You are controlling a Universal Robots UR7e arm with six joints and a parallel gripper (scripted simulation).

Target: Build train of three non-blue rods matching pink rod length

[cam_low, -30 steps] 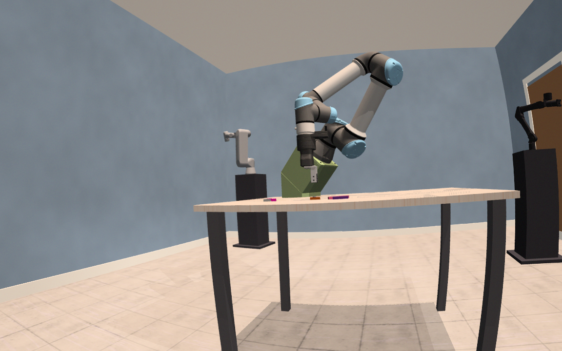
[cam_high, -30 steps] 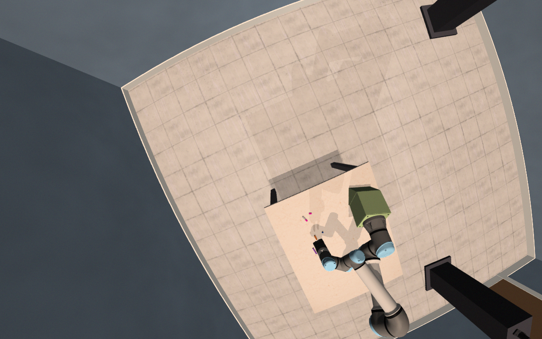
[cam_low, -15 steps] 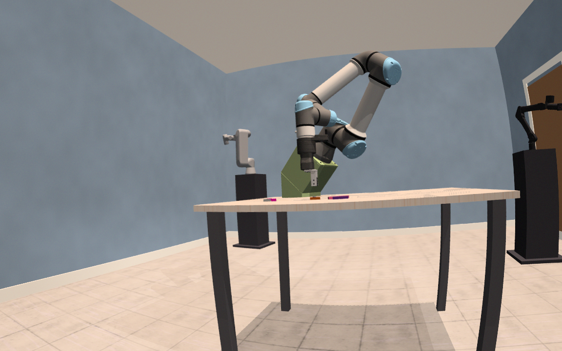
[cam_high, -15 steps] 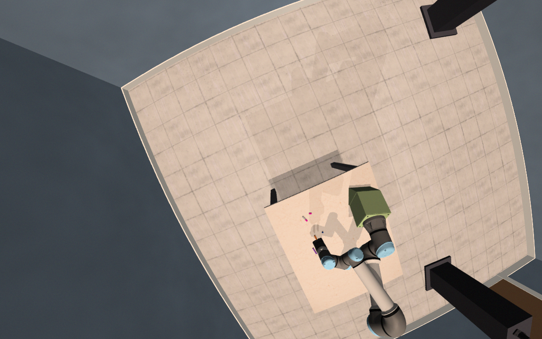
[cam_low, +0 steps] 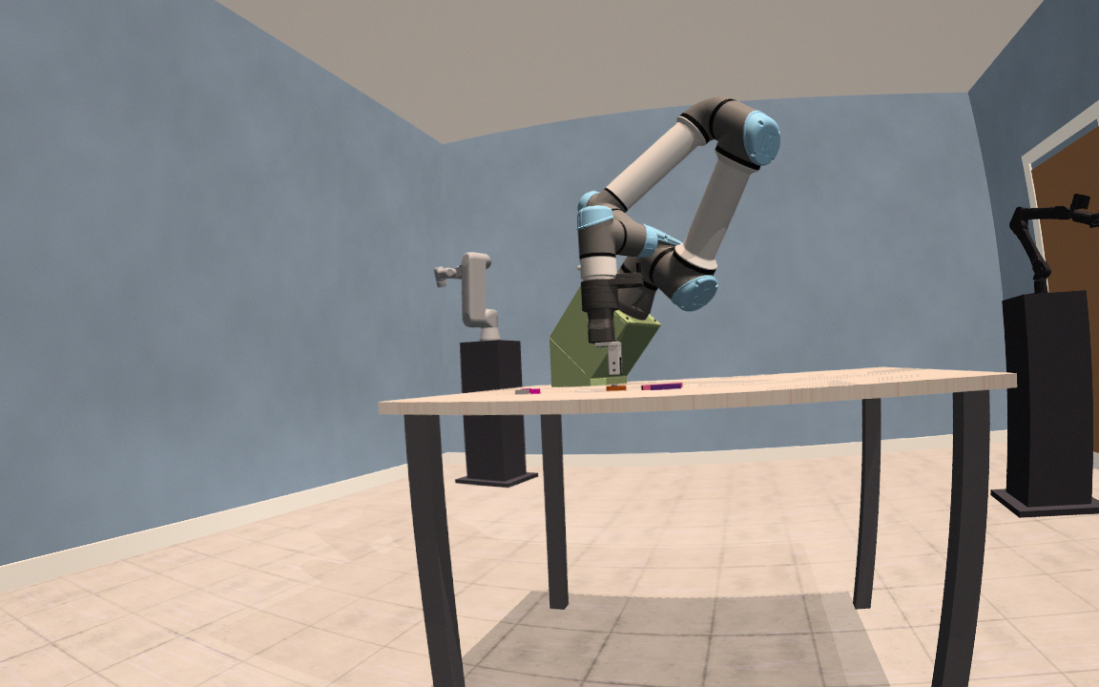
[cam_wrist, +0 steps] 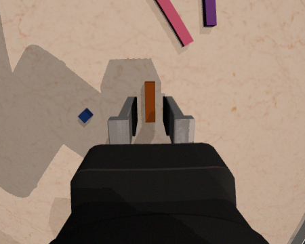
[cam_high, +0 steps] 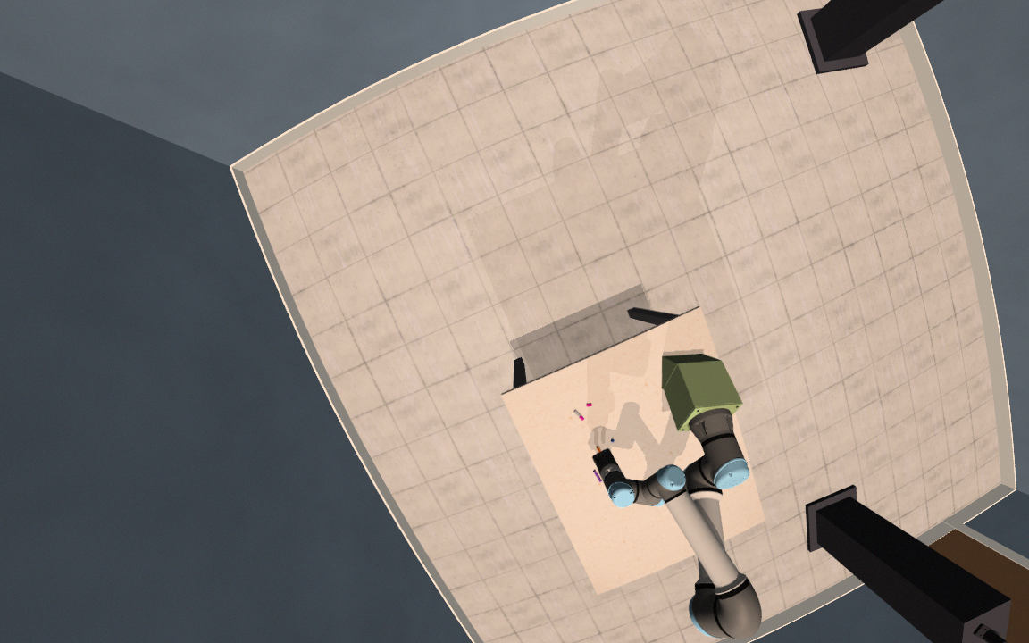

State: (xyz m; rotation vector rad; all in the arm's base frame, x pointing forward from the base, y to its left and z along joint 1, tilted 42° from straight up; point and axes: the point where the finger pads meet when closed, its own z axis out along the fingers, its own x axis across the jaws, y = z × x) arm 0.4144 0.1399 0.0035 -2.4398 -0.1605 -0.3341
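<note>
My hand is 50 mm above the orange rod. Round my hand: purple rod: 110 mm to the left, 50 mm below, 30 mm ahead; then small blue rod: 60 mm behind, 50 mm below, 30 mm to the right; then pink rod: 100 mm to the left, 50 mm below, 10 mm behind.
</note>
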